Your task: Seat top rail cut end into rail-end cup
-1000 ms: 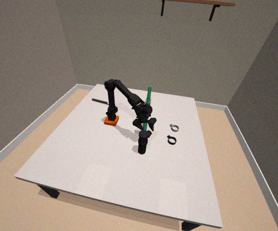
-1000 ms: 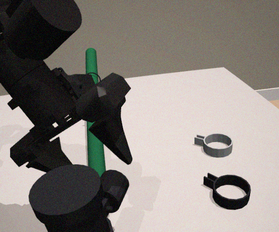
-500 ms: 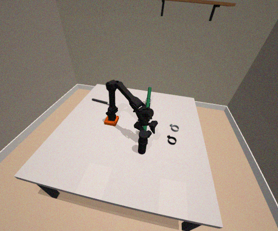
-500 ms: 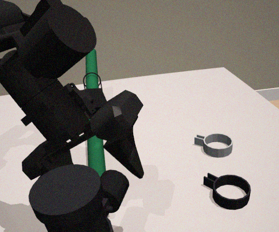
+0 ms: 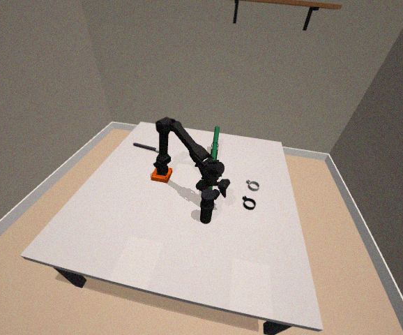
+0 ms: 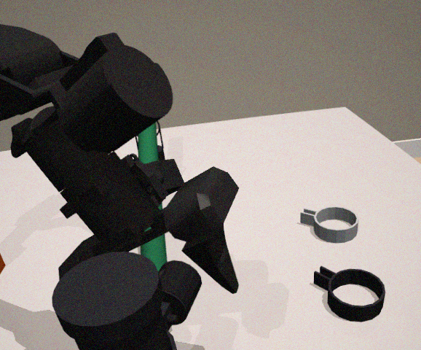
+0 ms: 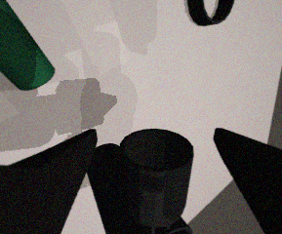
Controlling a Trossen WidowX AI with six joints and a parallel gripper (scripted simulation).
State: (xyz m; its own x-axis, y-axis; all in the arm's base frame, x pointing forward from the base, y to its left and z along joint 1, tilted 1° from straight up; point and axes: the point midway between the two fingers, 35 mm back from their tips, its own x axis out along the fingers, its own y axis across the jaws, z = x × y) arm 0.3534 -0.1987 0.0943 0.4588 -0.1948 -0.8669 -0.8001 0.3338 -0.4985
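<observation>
The rail-end cup is 20 mm to the right of my gripper tip, 20 mm behind it and 20 mm above it. Also, from my gripper tip: small post: 430 mm to the left, 50 mm behind.
</observation>
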